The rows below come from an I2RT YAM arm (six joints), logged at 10 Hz.
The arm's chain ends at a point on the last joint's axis. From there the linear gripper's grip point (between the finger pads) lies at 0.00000 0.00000 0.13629 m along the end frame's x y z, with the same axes.
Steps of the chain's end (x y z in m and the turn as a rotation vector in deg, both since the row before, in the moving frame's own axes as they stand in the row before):
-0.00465, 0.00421, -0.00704, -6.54, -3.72, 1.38
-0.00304, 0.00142, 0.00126, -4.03, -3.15, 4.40
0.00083, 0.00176, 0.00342, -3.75, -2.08, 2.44
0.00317, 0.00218, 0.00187, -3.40, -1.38, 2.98
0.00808, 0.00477, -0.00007, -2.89, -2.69, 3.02
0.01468, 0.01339, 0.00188, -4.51, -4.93, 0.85
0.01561, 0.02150, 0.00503, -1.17, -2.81, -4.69
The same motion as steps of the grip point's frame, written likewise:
-0.01366, 0.01961, -0.00821, -6.54, -3.72, 1.38
-0.01088, 0.01070, 0.00072, -4.03, -3.15, 4.40
-0.00430, 0.01056, 0.00304, -3.75, -2.08, 2.44
-0.00032, 0.01017, 0.00159, -3.40, -1.38, 2.98
0.00151, 0.01147, -0.00039, -2.89, -2.69, 3.02
0.00290, 0.02401, 0.00095, -4.51, -4.93, 0.85
0.00905, 0.02455, 0.00484, -1.17, -2.81, -4.69

